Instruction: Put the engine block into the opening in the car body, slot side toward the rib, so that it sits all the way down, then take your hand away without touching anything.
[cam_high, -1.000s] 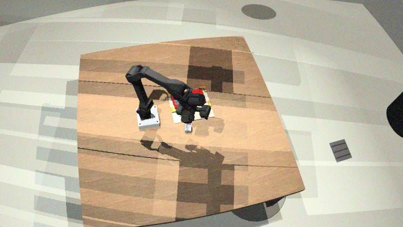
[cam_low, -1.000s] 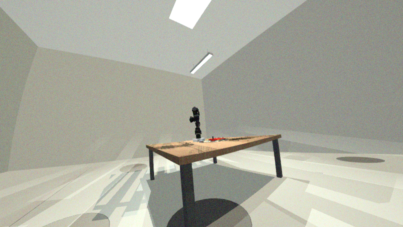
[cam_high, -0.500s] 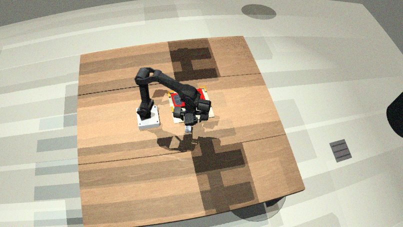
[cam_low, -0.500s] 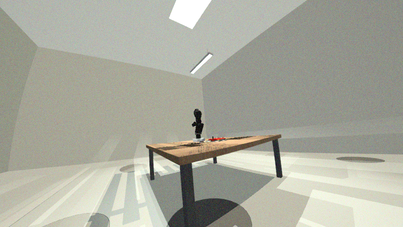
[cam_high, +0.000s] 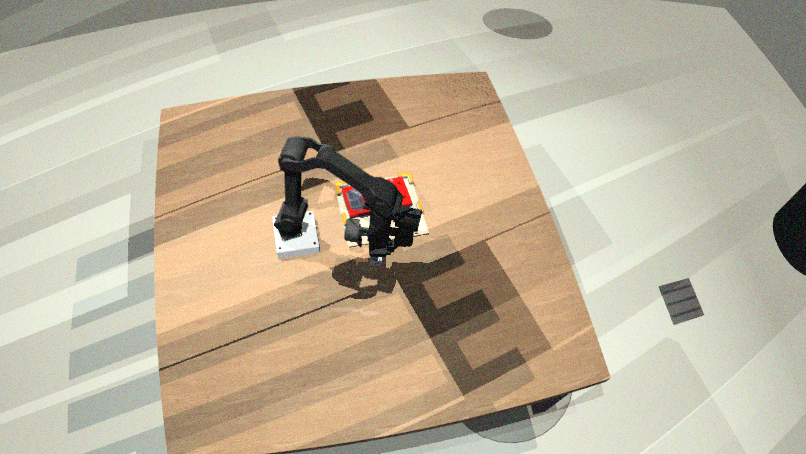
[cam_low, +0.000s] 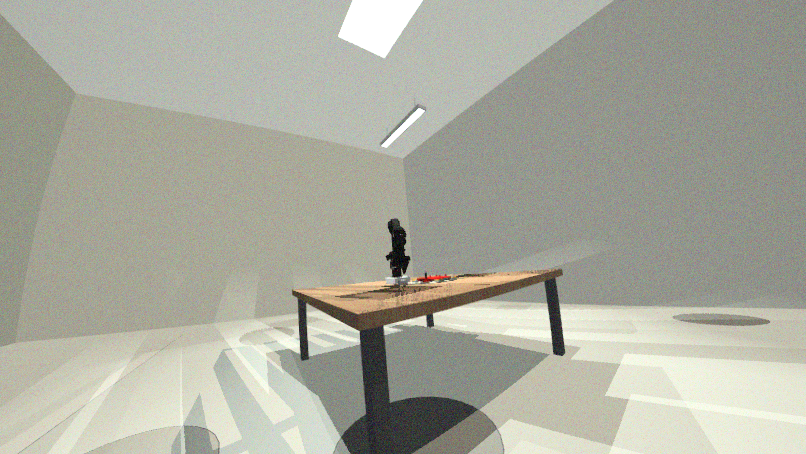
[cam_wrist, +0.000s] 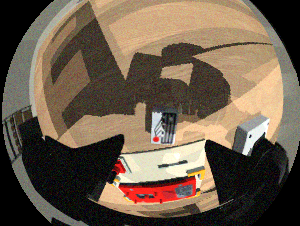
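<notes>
Now: gripper tip 60 mm above the grey engine block.
</notes>
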